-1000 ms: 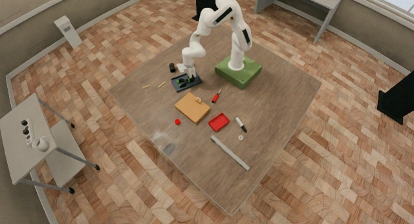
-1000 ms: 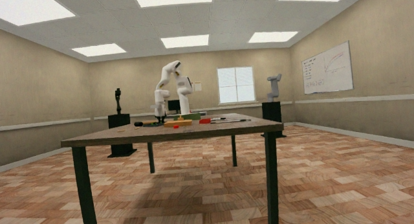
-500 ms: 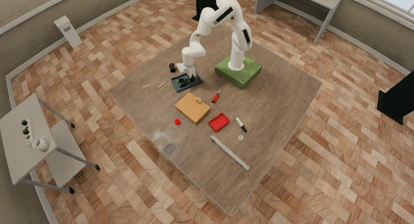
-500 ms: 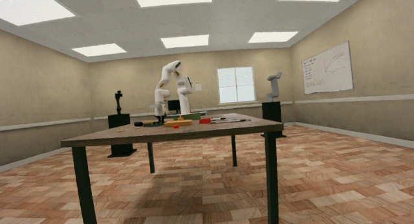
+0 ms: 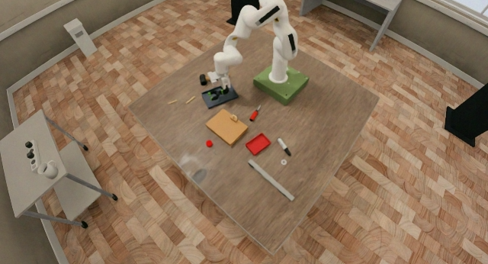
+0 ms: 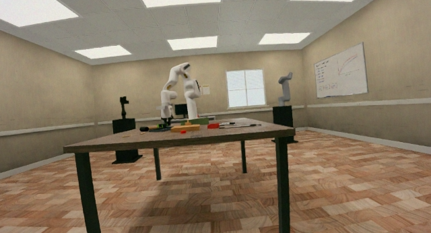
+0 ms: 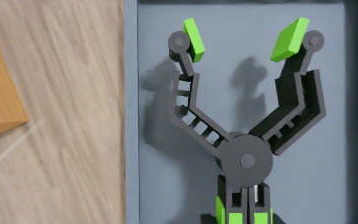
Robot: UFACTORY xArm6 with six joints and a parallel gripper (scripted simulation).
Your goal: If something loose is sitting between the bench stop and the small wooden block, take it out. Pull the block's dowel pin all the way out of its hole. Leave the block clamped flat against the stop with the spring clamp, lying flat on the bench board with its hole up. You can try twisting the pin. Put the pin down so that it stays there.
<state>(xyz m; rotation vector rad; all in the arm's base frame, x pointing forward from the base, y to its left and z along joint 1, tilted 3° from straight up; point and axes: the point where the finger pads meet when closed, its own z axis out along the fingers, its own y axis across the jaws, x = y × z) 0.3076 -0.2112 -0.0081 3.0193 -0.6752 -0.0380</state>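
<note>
Now: hand 3 cm short of the dark tray, 3 cm to the left of it and 4 cm above it. Round my hand: tan bench board 18 cm ahead, 18 cm to the left, 3 cm below; dowel pin 13 cm ahead, 19 cm to the left, 1 cm above; small wooden block 13 cm ahead, 19 cm to the left, 1 cm below.
</note>
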